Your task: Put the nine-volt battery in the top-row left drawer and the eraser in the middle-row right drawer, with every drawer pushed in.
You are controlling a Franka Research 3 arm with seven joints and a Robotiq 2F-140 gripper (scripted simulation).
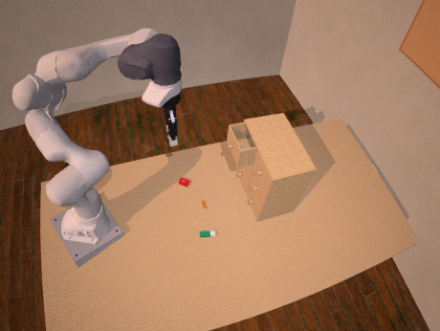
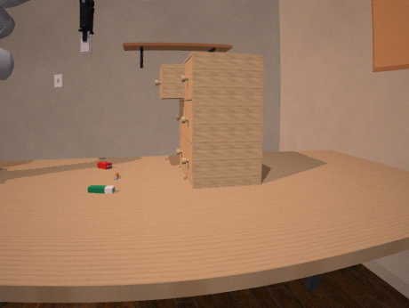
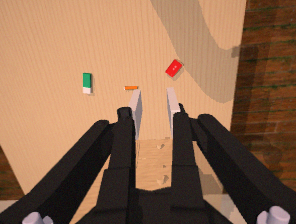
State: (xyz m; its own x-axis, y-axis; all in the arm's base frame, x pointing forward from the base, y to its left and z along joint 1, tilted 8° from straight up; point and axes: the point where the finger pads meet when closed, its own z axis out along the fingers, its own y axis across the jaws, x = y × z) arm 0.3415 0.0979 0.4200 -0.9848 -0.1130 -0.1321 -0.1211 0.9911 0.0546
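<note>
Right now my hand is 40 cm above the red nine-volt battery, 5 cm to the right of it and 4 cm short of it. The rest, counted from my hand: small orange object: 41 cm below, 11 cm ahead, 7 cm to the right; then green-and-white eraser: 41 cm below, 22 cm to the right, 11 cm ahead.
</note>
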